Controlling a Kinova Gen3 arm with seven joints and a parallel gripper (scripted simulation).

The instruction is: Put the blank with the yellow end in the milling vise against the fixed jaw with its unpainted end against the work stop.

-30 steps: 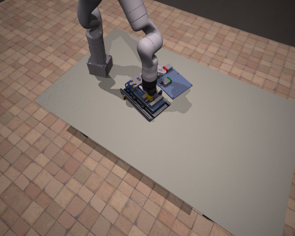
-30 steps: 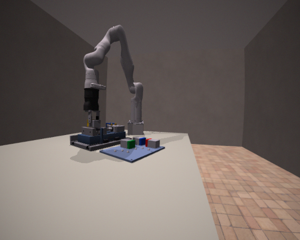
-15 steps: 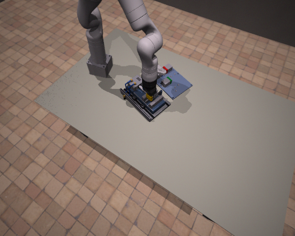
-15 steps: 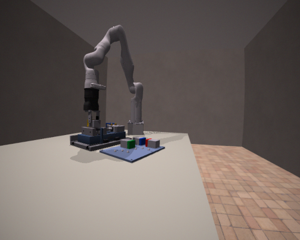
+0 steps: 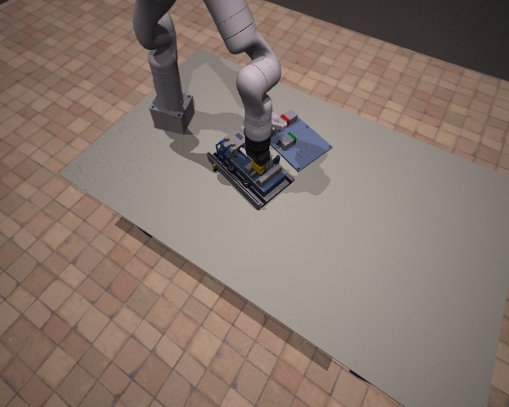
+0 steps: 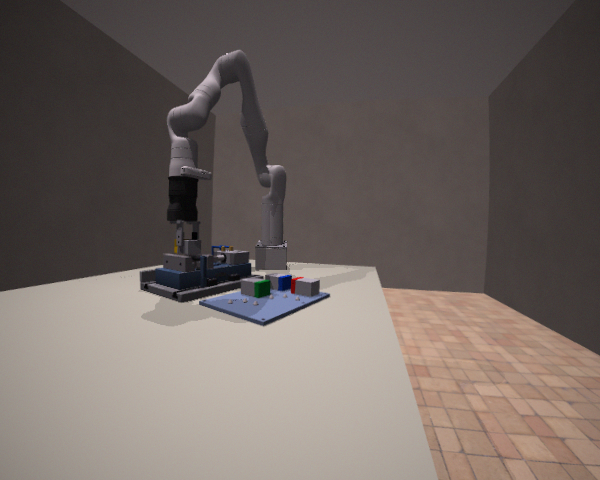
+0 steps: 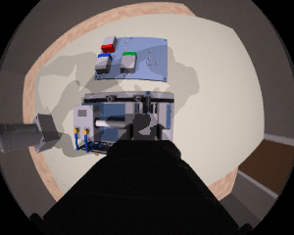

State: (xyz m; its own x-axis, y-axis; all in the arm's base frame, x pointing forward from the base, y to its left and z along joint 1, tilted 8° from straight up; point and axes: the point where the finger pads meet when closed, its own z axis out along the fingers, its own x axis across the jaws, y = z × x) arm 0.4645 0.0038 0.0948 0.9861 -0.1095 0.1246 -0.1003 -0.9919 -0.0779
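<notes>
My gripper is now 20 mm above the yellow-ended blank. Round my hand: green-ended blank 30 mm behind, 200 mm to the left, 110 mm below; then fixed jaw 40 mm ahead, 60 mm below; then milling vise 60 mm behind, 10 mm to the left, 100 mm below.
</notes>
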